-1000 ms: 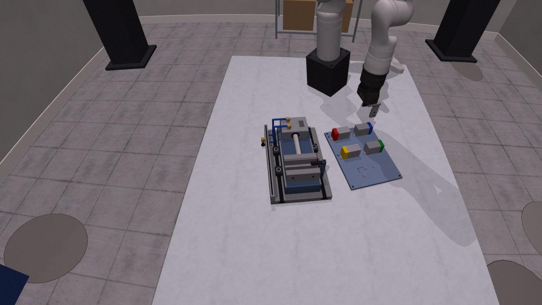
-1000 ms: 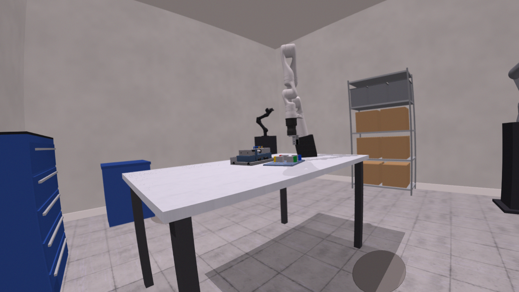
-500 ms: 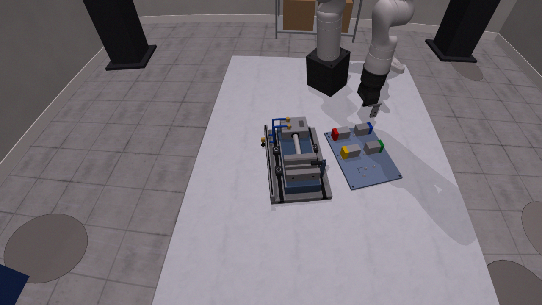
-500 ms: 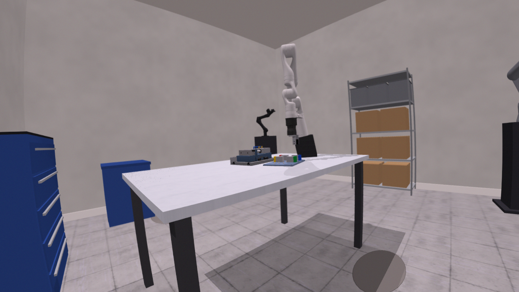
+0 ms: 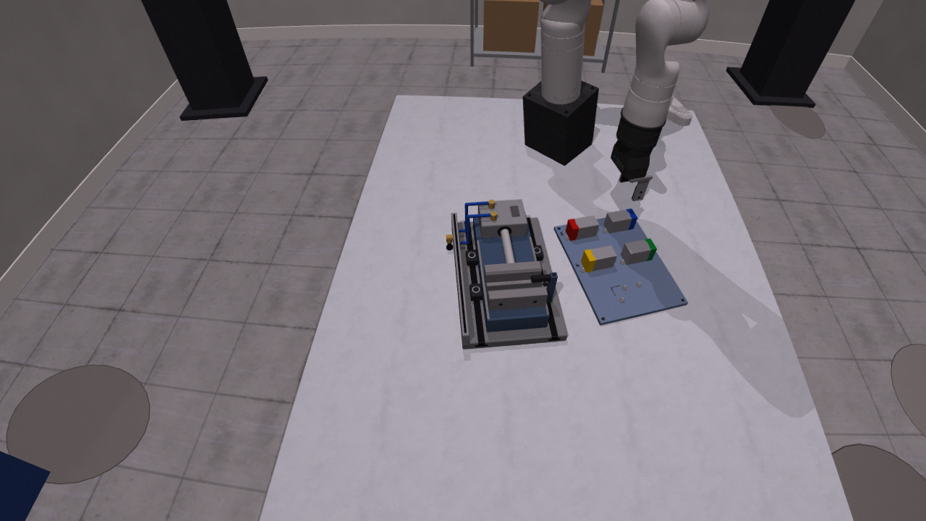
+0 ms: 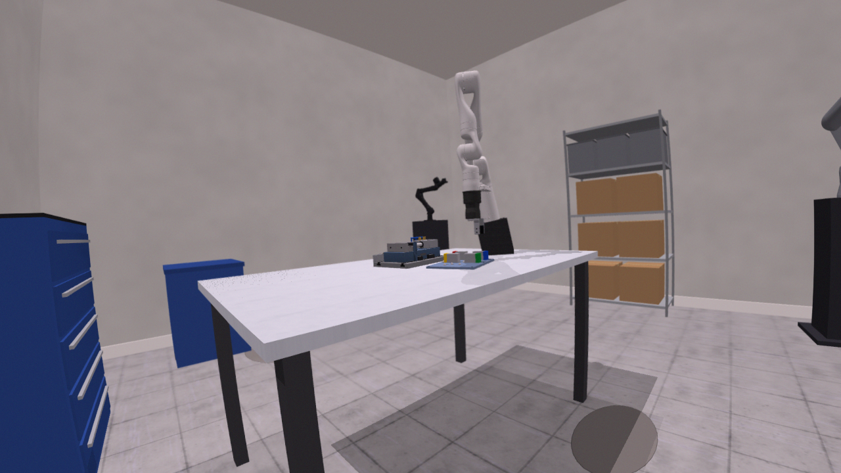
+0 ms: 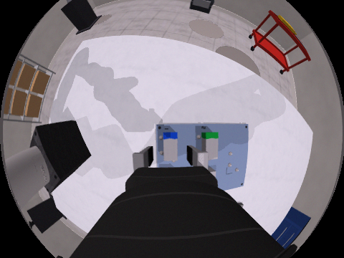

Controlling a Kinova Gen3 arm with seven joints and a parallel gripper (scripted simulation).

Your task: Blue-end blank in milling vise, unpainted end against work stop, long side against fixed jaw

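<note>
Now: hand 11 cm above the blue-ended blank. Also, from my hand: yellow-ended blank: 11 cm below, 11 cm ahead, 7 cm to the right; then red-ended blank: 11 cm below, 9 cm to the right, 2 cm ahead; then green-ended blank: 11 cm below, 9 cm ahead, 2 cm to the left.
</note>
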